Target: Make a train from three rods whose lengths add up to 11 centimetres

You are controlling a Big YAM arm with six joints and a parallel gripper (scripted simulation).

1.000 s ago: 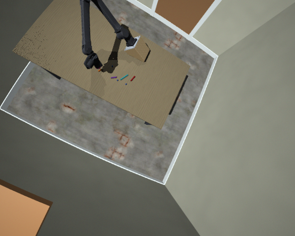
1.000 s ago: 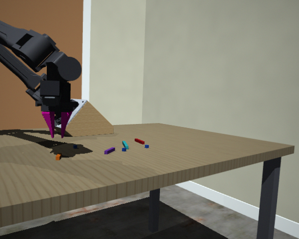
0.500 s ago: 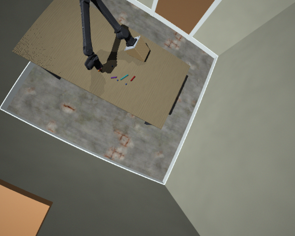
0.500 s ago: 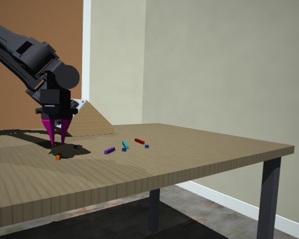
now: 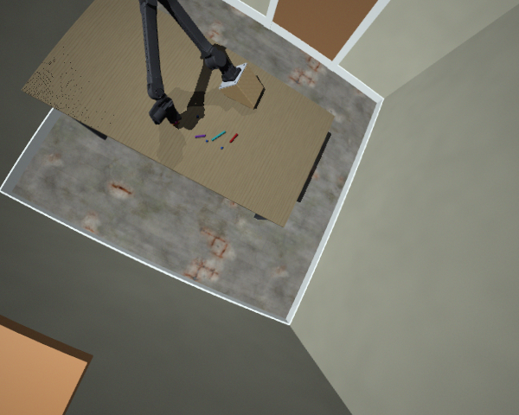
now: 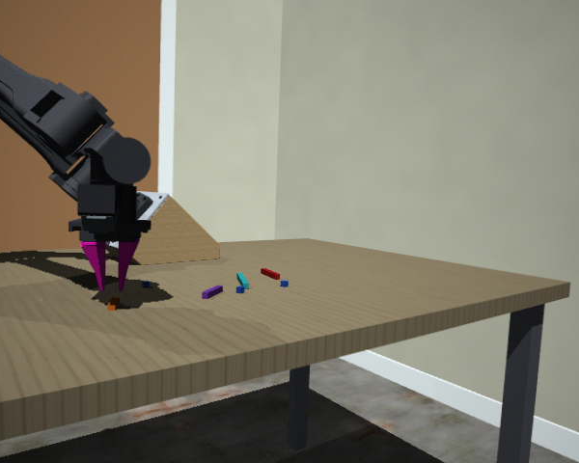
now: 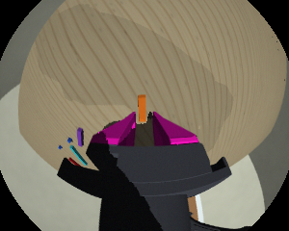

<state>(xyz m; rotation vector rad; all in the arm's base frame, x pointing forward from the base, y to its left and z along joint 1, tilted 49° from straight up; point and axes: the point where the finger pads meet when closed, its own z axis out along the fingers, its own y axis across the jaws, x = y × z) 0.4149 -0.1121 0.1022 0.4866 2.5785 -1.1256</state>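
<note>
My hand is 30 mm above the orange rod. Also, from my hand: turquoise rod: 70 mm behind, 250 mm to the left, 30 mm below; purple rod: 10 mm behind, 160 mm to the left, 30 mm below; red rod: 110 mm behind, 340 mm to the left, 30 mm below.
</note>
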